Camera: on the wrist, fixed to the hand. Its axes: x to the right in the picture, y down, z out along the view.
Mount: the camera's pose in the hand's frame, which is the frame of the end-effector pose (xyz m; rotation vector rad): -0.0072 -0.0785 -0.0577 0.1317 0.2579 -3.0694
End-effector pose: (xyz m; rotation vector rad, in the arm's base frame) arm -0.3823 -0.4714 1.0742 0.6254 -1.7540 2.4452
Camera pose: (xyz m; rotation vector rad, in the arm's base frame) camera -0.3697 -0.3897 1.1263 1.0784 0.4718 0.0653
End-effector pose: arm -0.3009 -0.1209 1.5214 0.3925 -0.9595 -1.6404
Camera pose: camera -0.3099 -0.1340 1.4250 -1.1204 -0.3897 1.2524
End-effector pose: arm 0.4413 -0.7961 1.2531 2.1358 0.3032 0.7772
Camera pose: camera 0.4036 -0.7138 1.2165 -0.2780 2.4105 -0.9009
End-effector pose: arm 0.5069 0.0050 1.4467 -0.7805 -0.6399 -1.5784
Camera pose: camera 0.4223 -0.0235 1.4070 -0.7955 0.7390 1.4383
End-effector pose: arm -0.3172 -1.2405 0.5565 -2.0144 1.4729 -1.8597
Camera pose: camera -0.3148 -1.1611 0.6134 1.0158 1.5135 0.2461
